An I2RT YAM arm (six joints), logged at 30 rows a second.
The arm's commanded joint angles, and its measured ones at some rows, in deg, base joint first. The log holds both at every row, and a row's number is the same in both.
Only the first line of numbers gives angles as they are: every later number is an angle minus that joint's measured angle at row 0.
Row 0, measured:
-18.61 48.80 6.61 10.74 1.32 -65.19
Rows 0 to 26, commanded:
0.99 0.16 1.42 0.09 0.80 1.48
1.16 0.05 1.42 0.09 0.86 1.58
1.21 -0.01 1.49 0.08 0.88 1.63
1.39 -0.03 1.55 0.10 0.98 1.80
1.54 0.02 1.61 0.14 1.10 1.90
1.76 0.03 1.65 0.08 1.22 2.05
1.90 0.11 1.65 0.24 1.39 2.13
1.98 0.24 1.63 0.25 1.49 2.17
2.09 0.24 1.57 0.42 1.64 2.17
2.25 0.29 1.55 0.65 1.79 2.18
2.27 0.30 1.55 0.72 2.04 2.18
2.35 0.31 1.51 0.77 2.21 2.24
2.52 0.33 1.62 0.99 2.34 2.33
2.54 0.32 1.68 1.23 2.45 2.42
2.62 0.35 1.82 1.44 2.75 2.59
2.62 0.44 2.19 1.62 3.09 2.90
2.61 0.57 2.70 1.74 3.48 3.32
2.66 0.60 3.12 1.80 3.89 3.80
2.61 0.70 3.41 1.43 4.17 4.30
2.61 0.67 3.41 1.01 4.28 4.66
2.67 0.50 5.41 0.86 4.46 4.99
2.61 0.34 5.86 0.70 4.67 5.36
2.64 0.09 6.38 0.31 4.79 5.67
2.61 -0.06 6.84 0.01 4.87 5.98
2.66 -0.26 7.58 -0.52 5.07 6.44
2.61 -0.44 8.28 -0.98 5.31 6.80
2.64 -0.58 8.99 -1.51 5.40 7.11
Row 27, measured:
2.01 0.28 6.38 -0.22 4.31 4.57
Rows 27 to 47, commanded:
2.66 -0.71 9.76 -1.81 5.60 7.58
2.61 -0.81 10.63 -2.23 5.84 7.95
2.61 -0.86 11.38 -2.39 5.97 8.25
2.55 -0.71 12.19 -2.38 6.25 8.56
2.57 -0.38 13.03 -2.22 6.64 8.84
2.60 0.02 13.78 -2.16 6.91 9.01
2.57 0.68 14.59 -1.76 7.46 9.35
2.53 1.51 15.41 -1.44 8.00 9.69
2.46 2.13 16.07 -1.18 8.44 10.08
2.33 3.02 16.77 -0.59 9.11 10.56
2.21 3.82 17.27 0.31 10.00 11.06
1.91 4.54 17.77 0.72 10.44 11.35
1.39 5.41 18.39 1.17 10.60 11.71
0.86 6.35 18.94 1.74 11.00 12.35
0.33 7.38 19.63 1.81 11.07 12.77
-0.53 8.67 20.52 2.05 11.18 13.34
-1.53 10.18 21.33 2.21 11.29 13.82
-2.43 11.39 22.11 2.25 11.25 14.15
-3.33 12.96 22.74 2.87 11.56 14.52
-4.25 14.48 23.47 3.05 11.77 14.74
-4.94 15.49 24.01 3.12 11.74 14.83
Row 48, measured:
-3.17 13.15 21.66 1.58 10.28 12.33
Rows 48 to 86, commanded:
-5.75 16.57 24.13 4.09 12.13 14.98
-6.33 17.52 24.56 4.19 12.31 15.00
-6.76 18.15 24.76 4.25 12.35 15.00
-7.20 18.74 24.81 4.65 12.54 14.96
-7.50 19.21 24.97 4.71 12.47 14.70
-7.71 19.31 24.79 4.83 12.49 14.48
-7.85 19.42 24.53 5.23 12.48 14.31
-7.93 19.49 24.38 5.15 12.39 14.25
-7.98 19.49 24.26 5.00 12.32 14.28
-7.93 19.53 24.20 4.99 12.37 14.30
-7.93 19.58 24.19 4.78 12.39 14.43
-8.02 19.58 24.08 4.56 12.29 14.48
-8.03 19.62 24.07 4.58 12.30 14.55
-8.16 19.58 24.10 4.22 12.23 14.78
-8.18 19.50 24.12 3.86 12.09 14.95
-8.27 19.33 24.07 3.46 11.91 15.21
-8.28 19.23 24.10 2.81 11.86 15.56
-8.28 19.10 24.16 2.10 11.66 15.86
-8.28 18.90 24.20 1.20 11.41 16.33
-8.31 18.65 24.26 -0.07 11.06 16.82
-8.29 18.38 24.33 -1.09 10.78 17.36
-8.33 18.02 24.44 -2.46 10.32 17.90
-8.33 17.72 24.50 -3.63 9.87 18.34
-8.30 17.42 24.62 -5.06 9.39 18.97
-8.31 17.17 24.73 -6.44 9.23 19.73
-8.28 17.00 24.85 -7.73 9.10 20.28
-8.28 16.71 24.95 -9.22 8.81 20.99
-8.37 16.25 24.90 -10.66 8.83 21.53
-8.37 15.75 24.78 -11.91 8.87 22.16
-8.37 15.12 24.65 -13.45 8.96 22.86
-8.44 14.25 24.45 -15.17 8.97 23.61
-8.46 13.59 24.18 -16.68 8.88 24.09
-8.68 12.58 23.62 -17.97 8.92 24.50
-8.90 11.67 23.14 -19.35 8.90 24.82
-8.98 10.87 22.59 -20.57 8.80 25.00
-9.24 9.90 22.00 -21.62 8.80 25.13
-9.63 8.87 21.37 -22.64 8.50 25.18
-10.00 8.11 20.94 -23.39 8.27 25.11
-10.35 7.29 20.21 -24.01 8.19 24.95
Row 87, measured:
-9.20 9.04 22.10 -18.20 9.71 23.10
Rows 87 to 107, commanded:
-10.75 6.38 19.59 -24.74 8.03 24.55
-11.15 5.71 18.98 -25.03 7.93 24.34
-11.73 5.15 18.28 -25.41 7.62 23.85
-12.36 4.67 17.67 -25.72 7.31 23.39
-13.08 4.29 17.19 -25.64 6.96 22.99
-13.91 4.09 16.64 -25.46 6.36 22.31
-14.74 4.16 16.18 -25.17 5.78 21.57
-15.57 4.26 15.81 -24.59 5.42 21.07
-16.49 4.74 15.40 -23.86 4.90 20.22
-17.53 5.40 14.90 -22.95 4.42 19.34
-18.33 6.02 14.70 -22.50 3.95 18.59
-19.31 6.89 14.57 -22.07 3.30 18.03
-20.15 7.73 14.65 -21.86 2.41 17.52
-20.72 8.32 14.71 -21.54 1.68 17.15
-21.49 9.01 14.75 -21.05 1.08 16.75
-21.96 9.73 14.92 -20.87 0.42 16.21
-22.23 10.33 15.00 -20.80 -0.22 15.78
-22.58 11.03 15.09 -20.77 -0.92 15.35
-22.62 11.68 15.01 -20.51 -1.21 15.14
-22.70 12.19 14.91 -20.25 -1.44 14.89
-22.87 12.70 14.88 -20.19 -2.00 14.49
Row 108, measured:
-22.19 11.65 15.48 -21.26 1.25 16.46
